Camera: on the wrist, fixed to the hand. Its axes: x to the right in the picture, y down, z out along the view.
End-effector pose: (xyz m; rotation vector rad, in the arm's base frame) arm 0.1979 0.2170 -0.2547 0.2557 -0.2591 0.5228
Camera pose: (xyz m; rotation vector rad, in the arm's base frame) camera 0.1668 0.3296 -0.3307 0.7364 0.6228 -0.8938
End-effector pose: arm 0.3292 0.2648 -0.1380 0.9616 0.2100 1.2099
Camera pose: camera 0.2019 0.3207 -0.1279 0.5901 1.4632 -0.1071
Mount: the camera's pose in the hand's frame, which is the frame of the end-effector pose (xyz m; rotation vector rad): 0.0021 0.0972 -0.0999 0.5609 0.5348 -1.5394
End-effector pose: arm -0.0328 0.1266 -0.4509 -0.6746 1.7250 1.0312
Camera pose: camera -0.1580 0.0866 -0.4045 -1.5455 1.1907 -0.7132
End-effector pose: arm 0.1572 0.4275 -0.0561 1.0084 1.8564 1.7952
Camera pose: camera 0.1092 0.3520 0.0508 -0.8408 2.3044 0.5596
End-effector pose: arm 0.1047 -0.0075 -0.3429 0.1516 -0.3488 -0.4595
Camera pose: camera 0.1822 0.0842 -0.4137 1.1036 0.2621 -1.7854
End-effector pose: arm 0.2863 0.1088 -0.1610 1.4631 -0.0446 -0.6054
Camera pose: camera 0.3612 0.1979 -0.0843 1.9902 1.5555 -1.4460
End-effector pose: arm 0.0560 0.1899 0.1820 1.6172 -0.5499 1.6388
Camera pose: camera -0.0821 0.2051 0.1930 1.1713 1.2557 0.8516
